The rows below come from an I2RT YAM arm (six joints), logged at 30 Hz.
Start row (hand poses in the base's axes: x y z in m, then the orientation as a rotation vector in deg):
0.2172, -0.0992, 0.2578, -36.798, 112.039, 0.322
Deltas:
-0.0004, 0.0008, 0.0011, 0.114, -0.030, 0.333
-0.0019, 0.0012, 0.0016, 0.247, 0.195, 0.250
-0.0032, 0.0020, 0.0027, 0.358, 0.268, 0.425
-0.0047, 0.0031, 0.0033, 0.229, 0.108, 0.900
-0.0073, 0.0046, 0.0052, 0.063, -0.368, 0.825
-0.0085, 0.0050, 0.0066, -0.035, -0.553, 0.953
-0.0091, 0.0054, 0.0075, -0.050, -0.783, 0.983
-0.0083, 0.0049, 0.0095, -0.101, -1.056, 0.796
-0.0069, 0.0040, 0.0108, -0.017, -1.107, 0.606
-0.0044, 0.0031, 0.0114, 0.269, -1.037, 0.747
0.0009, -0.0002, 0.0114, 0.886, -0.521, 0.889
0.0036, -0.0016, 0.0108, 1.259, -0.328, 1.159
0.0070, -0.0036, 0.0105, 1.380, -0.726, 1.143
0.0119, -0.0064, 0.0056, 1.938, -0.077, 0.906
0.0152, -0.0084, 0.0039, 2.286, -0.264, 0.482
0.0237, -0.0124, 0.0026, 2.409, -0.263, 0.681
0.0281, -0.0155, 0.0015, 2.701, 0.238, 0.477
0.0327, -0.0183, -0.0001, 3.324, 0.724, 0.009
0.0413, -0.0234, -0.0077, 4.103, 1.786, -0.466
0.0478, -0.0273, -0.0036, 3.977, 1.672, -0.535
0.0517, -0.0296, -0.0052, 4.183, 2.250, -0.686
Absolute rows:
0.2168, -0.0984, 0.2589, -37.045, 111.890, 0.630
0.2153, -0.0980, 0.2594, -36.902, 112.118, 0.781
0.2140, -0.0972, 0.2605, -37.008, 112.118, 1.022
0.2125, -0.0961, 0.2611, -37.539, 111.825, 1.138
0.2099, -0.0946, 0.2630, -37.521, 111.411, 0.775
0.2087, -0.0942, 0.2644, -37.689, 111.203, 0.699
0.2081, -0.0938, 0.2653, -37.702, 110.974, 0.629
0.2089, -0.0943, 0.2673, -37.522, 110.777, 0.376
0.2103, -0.0952, 0.2686, -37.277, 110.780, 0.324
0.2128, -0.0961, 0.2692, -37.235, 110.769, 0.712
0.2181, -0.0994, 0.2692, -37.026, 111.146, 1.568
0.2208, -0.1008, 0.2686, -37.065, 111.198, 2.160
0.2242, -0.1028, 0.2683, -36.926, 110.807, 2.138
0.2291, -0.1056, 0.2634, -36.400, 111.437, 2.747
0.2324, -0.1076, 0.2617, -35.737, 111.350, 2.762
0.2409, -0.1116, 0.2604, -35.850, 111.271, 3.005
0.2453, -0.1147, 0.2593, -35.512, 111.778, 3.328
0.2499, -0.1175, 0.2577, -34.695, 112.310, 3.805
0.2585, -0.1226, 0.2501, -33.820, 113.368, 4.624
0.2650, -0.1265, 0.2542, -33.825, 113.299, 4.420
0.2689, -0.1288, 0.2526, -33.596, 113.870, 4.722

